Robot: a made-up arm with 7 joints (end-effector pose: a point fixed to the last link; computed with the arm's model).
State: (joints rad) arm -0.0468 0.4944 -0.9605 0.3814 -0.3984 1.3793 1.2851
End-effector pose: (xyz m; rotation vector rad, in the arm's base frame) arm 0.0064 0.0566 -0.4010 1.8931 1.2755 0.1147
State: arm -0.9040 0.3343 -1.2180 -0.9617 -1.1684 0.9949 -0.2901
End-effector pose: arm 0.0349 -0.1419 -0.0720 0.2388 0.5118 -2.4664
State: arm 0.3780 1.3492 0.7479 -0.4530 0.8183 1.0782 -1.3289
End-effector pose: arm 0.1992 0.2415 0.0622 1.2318 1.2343 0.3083
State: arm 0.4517 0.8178 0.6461 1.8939 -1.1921 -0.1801 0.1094
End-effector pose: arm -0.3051 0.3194 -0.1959 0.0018 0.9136 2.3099
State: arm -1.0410 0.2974 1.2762 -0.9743 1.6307 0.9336 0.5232
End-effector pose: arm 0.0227 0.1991 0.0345 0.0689 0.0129 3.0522
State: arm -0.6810 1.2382 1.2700 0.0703 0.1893 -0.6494 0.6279
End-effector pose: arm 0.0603 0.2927 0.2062 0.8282 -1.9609 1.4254
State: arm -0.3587 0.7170 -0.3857 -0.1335 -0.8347 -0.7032 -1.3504
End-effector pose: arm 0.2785 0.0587 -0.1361 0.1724 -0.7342 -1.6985
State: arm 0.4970 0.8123 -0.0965 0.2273 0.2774 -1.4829 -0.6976
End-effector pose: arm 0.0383 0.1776 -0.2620 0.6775 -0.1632 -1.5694
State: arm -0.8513 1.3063 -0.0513 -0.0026 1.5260 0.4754 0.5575
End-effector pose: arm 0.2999 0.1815 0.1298 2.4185 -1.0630 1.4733
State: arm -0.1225 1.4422 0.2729 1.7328 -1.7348 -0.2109 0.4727
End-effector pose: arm -0.0383 0.4927 -0.0463 -0.2377 -0.2560 2.2231
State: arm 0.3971 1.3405 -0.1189 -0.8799 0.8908 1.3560 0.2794
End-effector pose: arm 0.1610 0.1314 -0.0984 1.9780 0.1307 0.6013
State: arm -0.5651 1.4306 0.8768 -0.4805 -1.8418 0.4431 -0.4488
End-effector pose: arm 0.1437 0.1222 0.2133 0.1329 -0.6983 -1.1048
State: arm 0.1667 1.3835 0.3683 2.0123 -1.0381 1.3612 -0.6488
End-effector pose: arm -0.1651 0.3785 -0.1012 -1.4847 0.9328 1.5448
